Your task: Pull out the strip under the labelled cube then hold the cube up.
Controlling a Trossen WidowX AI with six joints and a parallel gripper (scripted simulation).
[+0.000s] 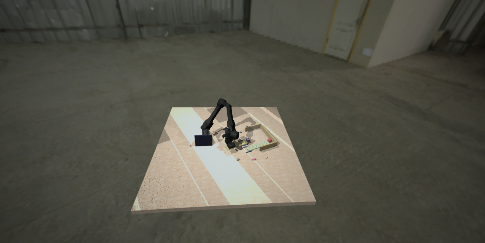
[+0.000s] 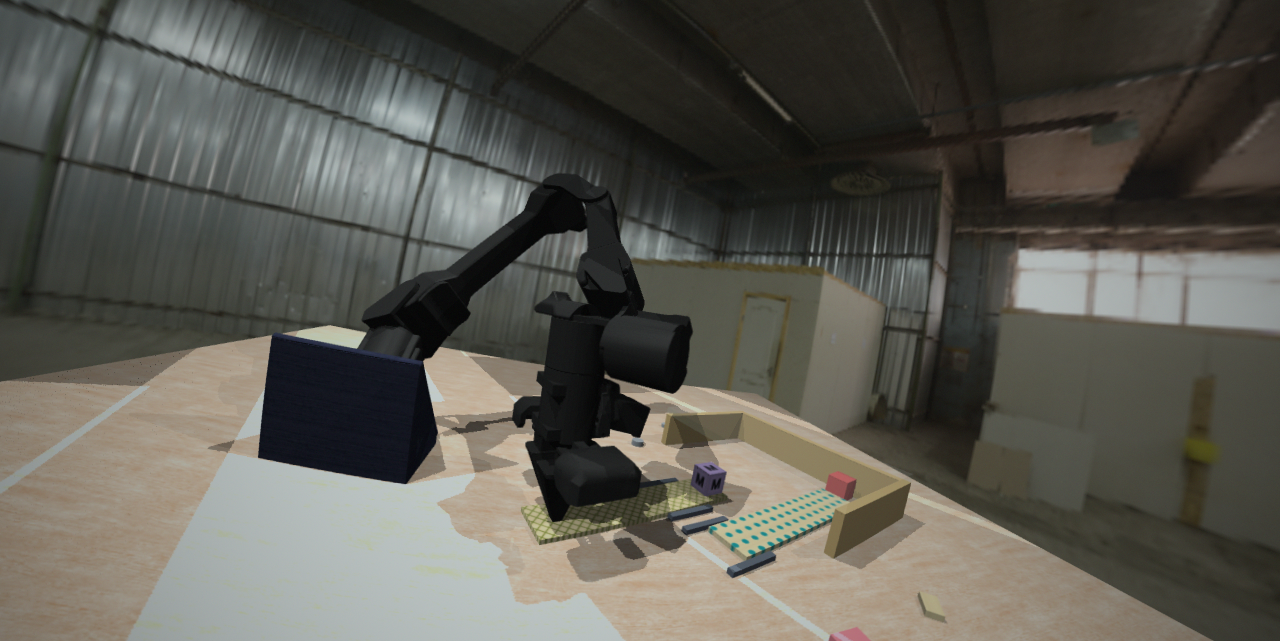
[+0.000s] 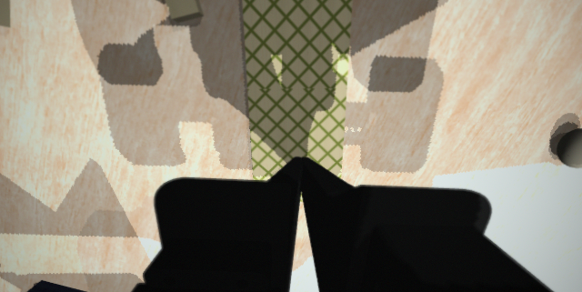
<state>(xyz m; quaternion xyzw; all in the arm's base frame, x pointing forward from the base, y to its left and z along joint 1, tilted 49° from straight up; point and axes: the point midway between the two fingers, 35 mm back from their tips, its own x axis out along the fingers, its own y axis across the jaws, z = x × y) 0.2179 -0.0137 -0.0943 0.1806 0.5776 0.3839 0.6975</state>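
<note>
Right now my gripper tip is 200 mm short of the labelled cube, 80 mm to the right of it and 10 mm below it. Round my gripper tip: red block (220 mm ahead, 160 mm to the right); then yellow chip (340 mm ahead, 140 mm to the right).
</note>
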